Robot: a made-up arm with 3 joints. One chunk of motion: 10 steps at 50 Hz.
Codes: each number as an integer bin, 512 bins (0 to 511) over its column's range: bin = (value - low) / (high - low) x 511, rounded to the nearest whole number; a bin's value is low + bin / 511 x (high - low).
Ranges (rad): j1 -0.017..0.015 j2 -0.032..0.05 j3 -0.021..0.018
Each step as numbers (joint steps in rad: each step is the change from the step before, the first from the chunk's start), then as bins.
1 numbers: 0.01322 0.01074 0.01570
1 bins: 483 266 481
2 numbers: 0.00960 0.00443 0.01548
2 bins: 425 227 478
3 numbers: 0.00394 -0.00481 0.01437
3 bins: 334 169 463
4 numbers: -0.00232 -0.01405 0.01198
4 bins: 234 112 432
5 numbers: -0.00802 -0.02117 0.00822
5 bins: 143 67 383
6 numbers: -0.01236 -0.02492 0.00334
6 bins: 74 44 319
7 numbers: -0.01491 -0.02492 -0.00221
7 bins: 33 44 246
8 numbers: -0.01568 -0.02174 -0.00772
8 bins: 21 64 174
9 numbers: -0.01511 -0.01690 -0.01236
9 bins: 30 94 113
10 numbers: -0.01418 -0.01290 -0.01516
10 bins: 45 119 77
